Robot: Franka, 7 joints.
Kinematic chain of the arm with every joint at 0, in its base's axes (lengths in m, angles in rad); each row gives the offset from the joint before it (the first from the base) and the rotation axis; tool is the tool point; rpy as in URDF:
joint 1: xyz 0 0 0.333 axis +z
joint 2: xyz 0 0 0 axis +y
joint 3: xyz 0 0 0.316 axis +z
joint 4: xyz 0.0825 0 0 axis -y
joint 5: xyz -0.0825 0 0.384 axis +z
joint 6: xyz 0 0 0 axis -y
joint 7: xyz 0.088 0 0 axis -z
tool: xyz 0 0 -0.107 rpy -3.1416 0 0
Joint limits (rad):
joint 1: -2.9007..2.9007
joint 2: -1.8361..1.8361
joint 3: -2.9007..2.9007
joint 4: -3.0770..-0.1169
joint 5: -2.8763..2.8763
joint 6: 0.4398..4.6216
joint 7: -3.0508..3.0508
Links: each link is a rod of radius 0.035 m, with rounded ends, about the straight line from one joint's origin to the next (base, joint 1, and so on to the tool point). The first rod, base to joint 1, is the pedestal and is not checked.
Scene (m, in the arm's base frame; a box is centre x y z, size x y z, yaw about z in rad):
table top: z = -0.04
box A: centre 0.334 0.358 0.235 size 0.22 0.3 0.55 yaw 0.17
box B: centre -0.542 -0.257 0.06 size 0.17 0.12 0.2 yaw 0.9
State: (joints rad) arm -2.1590 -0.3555 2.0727 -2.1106 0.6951 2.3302 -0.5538
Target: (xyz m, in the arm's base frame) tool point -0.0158 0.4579 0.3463
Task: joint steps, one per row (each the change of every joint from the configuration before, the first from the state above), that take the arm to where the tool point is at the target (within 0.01 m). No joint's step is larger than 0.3 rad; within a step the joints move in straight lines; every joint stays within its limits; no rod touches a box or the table.
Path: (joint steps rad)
1: 0.1814 0.1388 0.0593 0.2165 0.1111 -0.0498 -0.2602
2: 0.1813 0.1388 0.0593 0.2166 0.1111 -0.0498 -0.2603
3: 0.1814 0.1387 0.0593 0.2165 0.1111 -0.0497 -0.2602
4: 0.1813 0.1388 0.0593 0.2166 0.1111 -0.0498 -0.2603
5: 0.1814 0.1388 0.0593 0.2165 0.1111 -0.0498 -0.2602
6: -0.0219 -0.0478 0.1015 -0.2733 -0.1027 -0.0166 0.2602
7: -0.0218 -0.0478 0.1015 -0.2733 -0.1027 -0.0167 0.2603
8: -0.0218 -0.0477 0.1015 -0.2733 -0.1027 -0.0166 0.2602
9: -0.0219 -0.0478 0.1015 -0.2733 -0.1027 -0.0167 0.2603
10: -0.0218 -0.0478 0.1015 -0.2733 -0.1027 -0.0167 0.2602

